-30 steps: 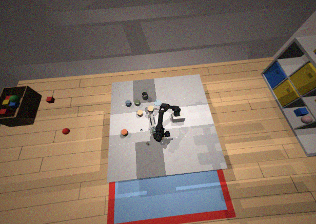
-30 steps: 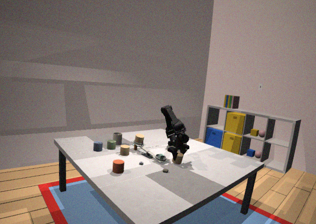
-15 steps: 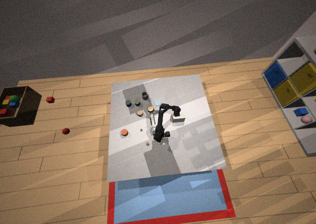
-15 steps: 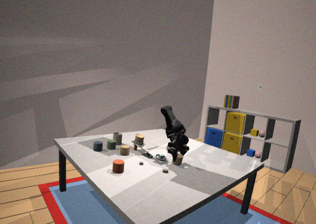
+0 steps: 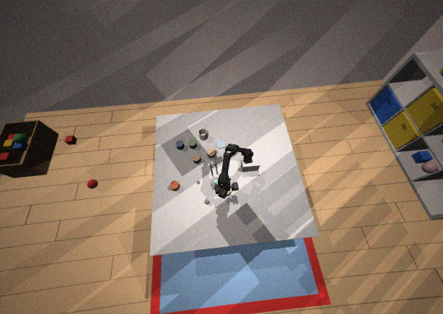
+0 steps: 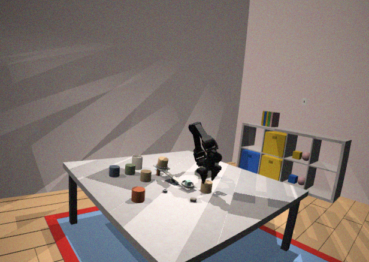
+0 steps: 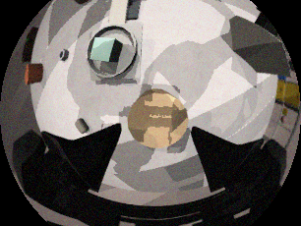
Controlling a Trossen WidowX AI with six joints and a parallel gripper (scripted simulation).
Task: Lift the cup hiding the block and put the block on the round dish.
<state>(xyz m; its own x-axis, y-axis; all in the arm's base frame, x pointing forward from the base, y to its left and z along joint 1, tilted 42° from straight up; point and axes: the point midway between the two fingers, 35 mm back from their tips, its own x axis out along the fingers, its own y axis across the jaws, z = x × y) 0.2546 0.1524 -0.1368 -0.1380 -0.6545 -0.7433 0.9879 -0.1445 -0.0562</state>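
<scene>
Right now the grey-green block is 6 cm ahead of my gripper tip, 10 cm to the right of it and 2 cm below it. The rest, counted from my gripper tip: small balance (6 cm ahead, 24 cm to the right, 4 cm below); dark ring (22 cm ahead, 15 cm to the right, 6 cm below); red-brown cup (41 cm ahead, 18 cm to the right, 3 cm below).
</scene>
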